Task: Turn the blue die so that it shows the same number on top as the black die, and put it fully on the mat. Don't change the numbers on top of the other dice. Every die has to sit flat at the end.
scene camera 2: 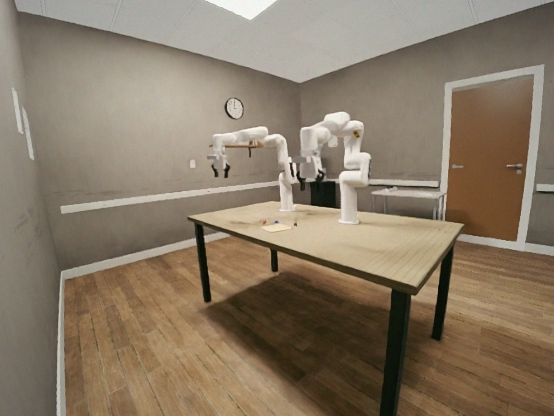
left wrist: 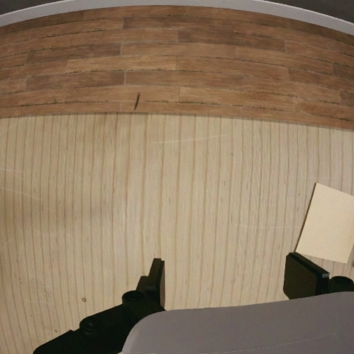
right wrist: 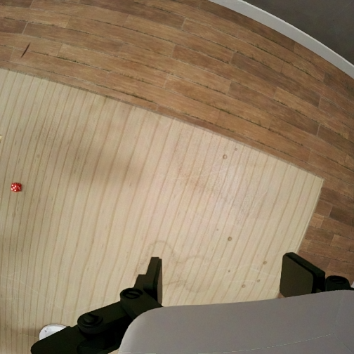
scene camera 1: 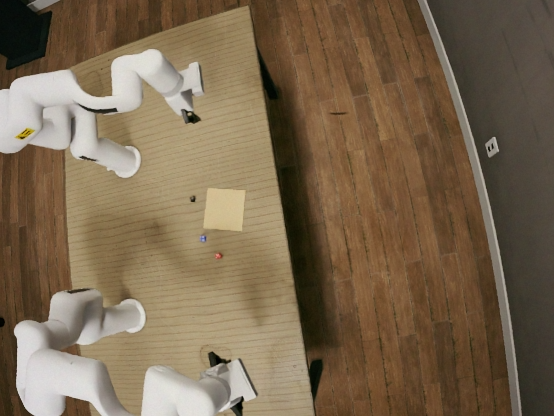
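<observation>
The blue die lies on the table beside the mat, off its edge. The black die lies apart from the mat, to its left in scene camera 1. The red die lies below the mat in scene camera 1. The top numbers are too small to read surely. My left gripper is open and empty, high above the table, away from the dice. My right gripper is open and empty, also high and away from the dice.
The wooden table carries both arm bases. Its long far edge shows in both wrist views, with the floor beyond. A side table and a door stand at the right in scene camera 2.
</observation>
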